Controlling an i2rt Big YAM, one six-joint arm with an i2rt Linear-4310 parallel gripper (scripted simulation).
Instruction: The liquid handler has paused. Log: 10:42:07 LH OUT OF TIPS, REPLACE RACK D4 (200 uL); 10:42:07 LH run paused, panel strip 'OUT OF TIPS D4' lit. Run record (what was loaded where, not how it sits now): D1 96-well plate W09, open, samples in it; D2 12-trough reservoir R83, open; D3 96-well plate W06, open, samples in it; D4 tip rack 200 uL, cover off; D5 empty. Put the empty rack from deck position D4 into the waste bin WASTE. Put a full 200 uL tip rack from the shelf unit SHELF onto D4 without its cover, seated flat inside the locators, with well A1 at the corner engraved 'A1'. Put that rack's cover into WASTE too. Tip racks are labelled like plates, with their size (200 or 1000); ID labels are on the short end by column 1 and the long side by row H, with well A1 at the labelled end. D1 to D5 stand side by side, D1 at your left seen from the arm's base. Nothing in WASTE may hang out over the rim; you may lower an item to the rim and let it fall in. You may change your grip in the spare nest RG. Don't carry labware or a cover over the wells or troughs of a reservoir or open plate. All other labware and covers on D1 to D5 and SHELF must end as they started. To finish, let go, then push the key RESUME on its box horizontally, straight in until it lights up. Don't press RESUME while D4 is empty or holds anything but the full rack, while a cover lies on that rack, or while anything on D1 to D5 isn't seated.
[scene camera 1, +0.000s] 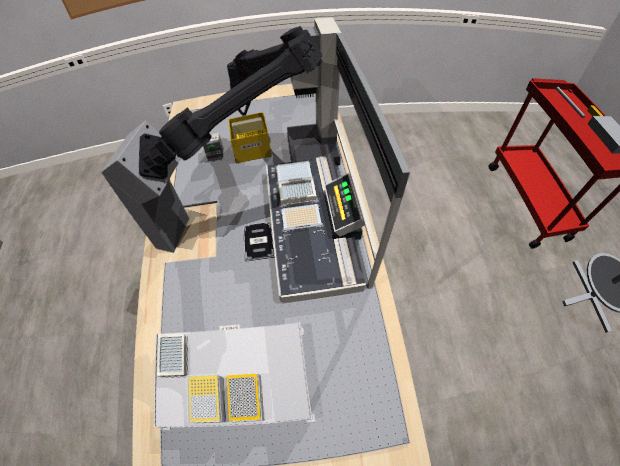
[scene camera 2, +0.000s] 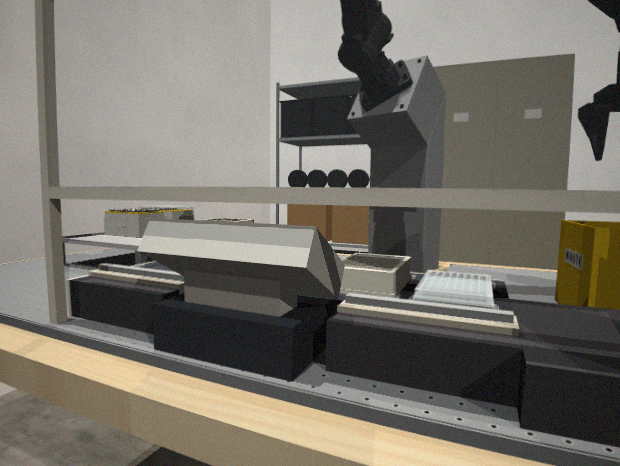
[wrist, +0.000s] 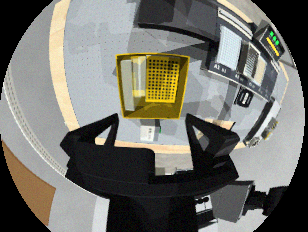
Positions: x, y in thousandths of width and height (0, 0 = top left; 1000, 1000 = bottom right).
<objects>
My gripper (wrist: 495, 506): 13 cm from the lens. A yellow waste bin (wrist: 469, 476) is 27 cm from the lens. A clear plate (wrist: 742, 231) is 36 cm from the lens. The marked spots on the yellow waste bin and the clear plate are 32 cm apart.
</objects>
